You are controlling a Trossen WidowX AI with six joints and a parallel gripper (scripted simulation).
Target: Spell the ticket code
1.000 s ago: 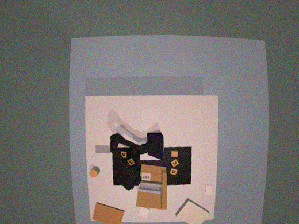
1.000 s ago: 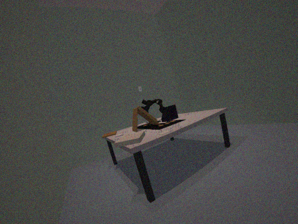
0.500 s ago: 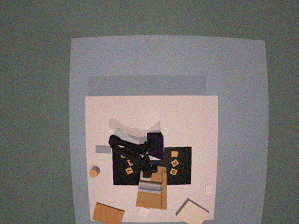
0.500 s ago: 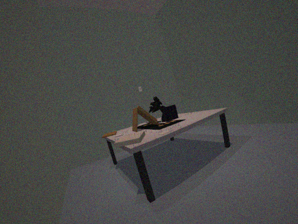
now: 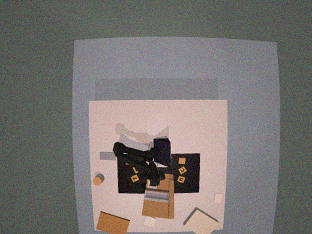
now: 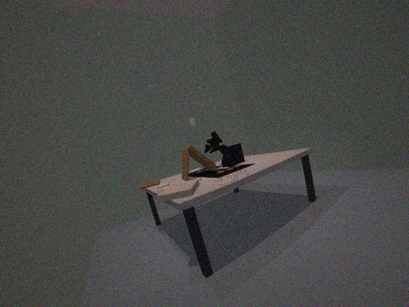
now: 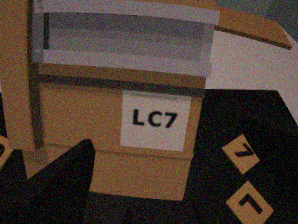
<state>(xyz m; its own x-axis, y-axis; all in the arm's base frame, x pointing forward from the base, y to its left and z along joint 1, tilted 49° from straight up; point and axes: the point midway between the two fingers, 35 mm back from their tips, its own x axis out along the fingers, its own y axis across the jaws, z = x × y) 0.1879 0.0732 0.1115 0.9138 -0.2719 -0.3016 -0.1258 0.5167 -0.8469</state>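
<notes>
My gripper tip is 3 cm past the letter tile, 15 cm to the left of it and 18 cm above it. The rest, counted from my gripper tip: white ticket 7 cm ahead, 8 cm below; then grey block 13 cm behind, 43 cm to the right, 18 cm below; then black mat 3 cm behind, 5 cm to the left, 18 cm below.
</notes>
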